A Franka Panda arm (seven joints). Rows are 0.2 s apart.
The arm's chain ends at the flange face. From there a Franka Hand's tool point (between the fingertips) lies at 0.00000 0.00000 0.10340 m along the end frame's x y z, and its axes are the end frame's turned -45 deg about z.
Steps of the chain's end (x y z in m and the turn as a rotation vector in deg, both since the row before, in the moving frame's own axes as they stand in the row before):
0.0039 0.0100 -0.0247 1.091 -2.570 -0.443
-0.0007 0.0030 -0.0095 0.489 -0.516 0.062
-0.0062 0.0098 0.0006 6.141 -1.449 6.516
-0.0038 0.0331 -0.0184 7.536 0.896 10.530
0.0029 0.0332 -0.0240 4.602 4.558 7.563
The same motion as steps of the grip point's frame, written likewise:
-0.0062 0.0052 -0.0248 2.589 -1.046 -0.443
-0.0027 0.0003 -0.0095 0.711 -0.019 0.062
-0.0048 -0.0068 0.0000 5.367 3.318 6.516
-0.0146 0.0133 -0.0193 4.695 5.962 10.530
-0.0098 0.0262 -0.0247 0.031 6.477 7.563

